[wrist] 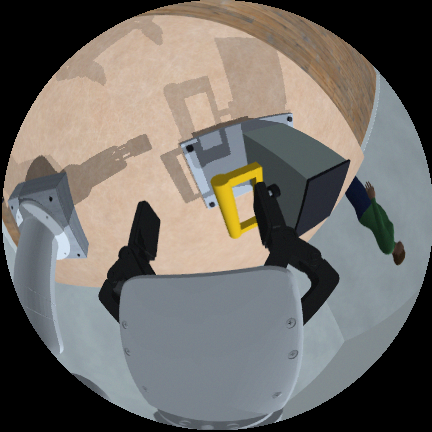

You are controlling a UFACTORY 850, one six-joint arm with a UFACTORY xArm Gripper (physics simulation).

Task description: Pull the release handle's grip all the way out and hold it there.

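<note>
The yellow release handle's grip (227,205) is a D-shaped loop in the wrist view, right of centre. It stands out from the side of a dark grey-green housing (280,170), near a black knob (273,190). The housing is fixed to a light metal base plate (199,172) with dark bolts. My gripper (200,201) is open and empty. Its right finger overlaps the grip's right end in view and hides part of it; whether they touch I cannot tell. The left finger is well left of the grip, with table surface showing between.
A grey robot arm base (65,215) stands at the left on the pale table top (135,90). A wooden strip (320,55) runs along the upper right edge. A figure in a green top (377,227) lies beyond the table on the right, over grey floor (400,165).
</note>
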